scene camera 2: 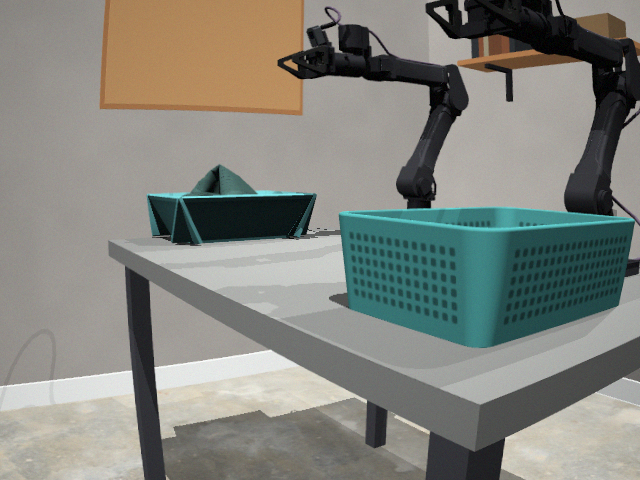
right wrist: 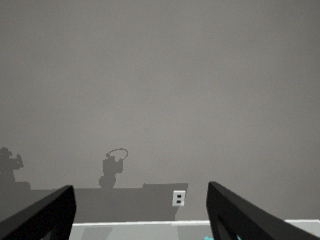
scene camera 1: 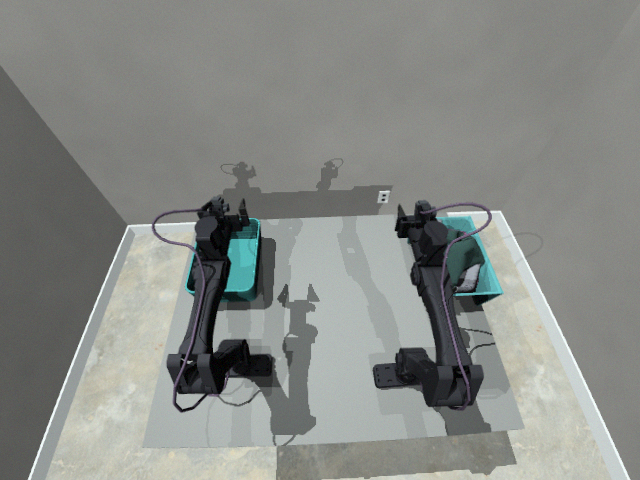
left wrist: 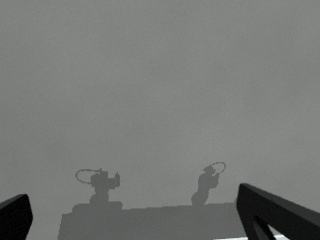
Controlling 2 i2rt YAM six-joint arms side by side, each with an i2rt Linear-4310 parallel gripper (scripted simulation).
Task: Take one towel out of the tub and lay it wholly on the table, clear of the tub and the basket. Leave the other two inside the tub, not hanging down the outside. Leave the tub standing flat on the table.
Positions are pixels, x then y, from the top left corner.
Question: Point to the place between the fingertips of my right gripper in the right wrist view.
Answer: At 142, 194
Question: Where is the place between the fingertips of my right gripper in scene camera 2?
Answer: At 284, 60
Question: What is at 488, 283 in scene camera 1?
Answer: A teal tub.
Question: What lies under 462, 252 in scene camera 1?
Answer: A dark green towel.
